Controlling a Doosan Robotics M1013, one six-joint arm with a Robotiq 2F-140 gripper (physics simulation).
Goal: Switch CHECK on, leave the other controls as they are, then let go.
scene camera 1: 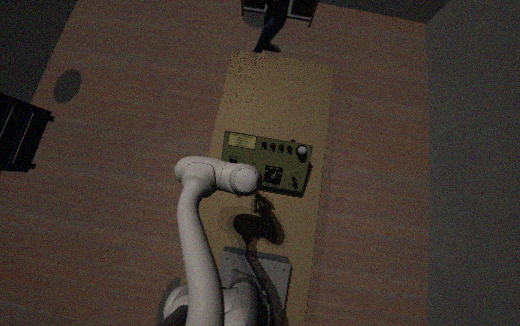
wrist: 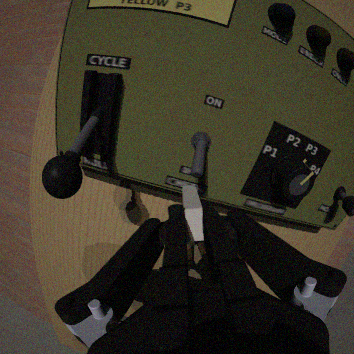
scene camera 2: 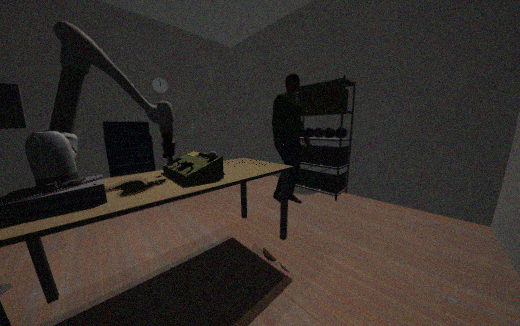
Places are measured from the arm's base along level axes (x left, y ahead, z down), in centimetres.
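Where they show: gripper, fingertip midpoint: [wrist: 189, 197] [scene camera 2: 170, 165]; arm's base, link origin: [scene camera 1: 245, 290] [scene camera 2: 60, 185].
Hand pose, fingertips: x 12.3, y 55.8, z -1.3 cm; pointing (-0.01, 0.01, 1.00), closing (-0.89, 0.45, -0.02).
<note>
Each offset is from my fingertips to the centre of the thing. "*": to the spot under its first point. Level surfaces: height alone.
The green control box @(dx -4.1, dy +13.0, dz +0.3 cm) [scene camera 1: 248, 156] [scene camera 2: 209, 171] [wrist: 160, 110] stands on the table. In the wrist view, a grey toggle lever @(dx +1.1, dy +4.9, dz -2.2 cm) [wrist: 199, 156] below the ON label @(* dx +1.6, dy +10.7, dz -1.6 cm) [wrist: 214, 102] leans down, away from ON. The small labels below it are partly hidden and too blurred to read, so CHECK is not legible. My gripper [scene camera 2: 170, 159] [wrist: 189, 197] is shut, its pale pads together just below the lever's tip, at the box's near edge. No thing shows between the pads; contact with the lever cannot be told. The arm hides the gripper in scene camera 1.
The CYCLE lever @(dx +12.9, dy +2.6, dz -2.9 cm) [wrist: 85, 135] with a black ball is left of the toggle. A rotary selector @(dx -10.7, dy +7.1, dz -1.7 cm) [wrist: 300, 186] points towards P4, with a small switch @(dx -22.7, dy +8.4, dz -1.6 cm) [wrist: 341, 196] farther right. Dark lamps @(* dx -5.4, dy +21.6, dz -6.9 cm) [wrist: 318, 37] line the upper right. A person [scene camera 2: 286, 122] stands beyond the table @(dz +8.4 cm) [scene camera 2: 250, 166].
</note>
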